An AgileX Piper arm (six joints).
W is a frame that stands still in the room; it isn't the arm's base.
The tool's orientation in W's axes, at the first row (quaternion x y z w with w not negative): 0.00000, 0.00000, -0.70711, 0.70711
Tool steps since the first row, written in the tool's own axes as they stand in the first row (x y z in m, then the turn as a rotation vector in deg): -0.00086, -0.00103, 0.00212, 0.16, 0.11, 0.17; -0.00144, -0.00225, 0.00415, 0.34, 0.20, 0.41; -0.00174, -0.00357, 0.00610, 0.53, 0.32, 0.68; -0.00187, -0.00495, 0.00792, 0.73, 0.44, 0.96; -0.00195, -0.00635, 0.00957, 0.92, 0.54, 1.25; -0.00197, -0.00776, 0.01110, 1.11, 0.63, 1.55; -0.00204, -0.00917, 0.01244, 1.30, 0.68, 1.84; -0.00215, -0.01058, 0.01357, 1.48, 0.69, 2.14; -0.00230, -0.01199, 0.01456, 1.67, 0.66, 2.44; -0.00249, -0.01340, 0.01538, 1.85, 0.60, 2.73; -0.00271, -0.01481, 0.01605, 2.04, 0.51, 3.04; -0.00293, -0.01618, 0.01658, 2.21, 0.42, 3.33; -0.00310, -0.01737, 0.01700, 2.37, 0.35, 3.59
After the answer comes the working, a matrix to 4 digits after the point.
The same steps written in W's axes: -0.00103, 0.00086, 0.00212, 0.11, -0.16, 0.17; -0.00225, 0.00144, 0.00415, 0.20, -0.34, 0.41; -0.00357, 0.00174, 0.00610, 0.32, -0.53, 0.68; -0.00495, 0.00187, 0.00792, 0.44, -0.73, 0.96; -0.00635, 0.00195, 0.00957, 0.54, -0.92, 1.25; -0.00776, 0.00197, 0.01110, 0.63, -1.11, 1.55; -0.00917, 0.00204, 0.01244, 0.68, -1.30, 1.84; -0.01058, 0.00215, 0.01357, 0.69, -1.48, 2.14; -0.01199, 0.00230, 0.01456, 0.66, -1.67, 2.44; -0.01340, 0.00249, 0.01538, 0.60, -1.85, 2.73; -0.01481, 0.00271, 0.01605, 0.51, -2.04, 3.04; -0.01618, 0.00293, 0.01658, 0.42, -2.21, 3.33; -0.01737, 0.00310, 0.01700, 0.35, -2.37, 3.59
The tool's axes in the first row as the columns of a matrix, in W's axes (rounded; the answer above uses it unrounded):
0.0000, 1.0000, 0.0000
-1.0000, 0.0000, 0.0000
0.0000, 0.0000, 1.0000

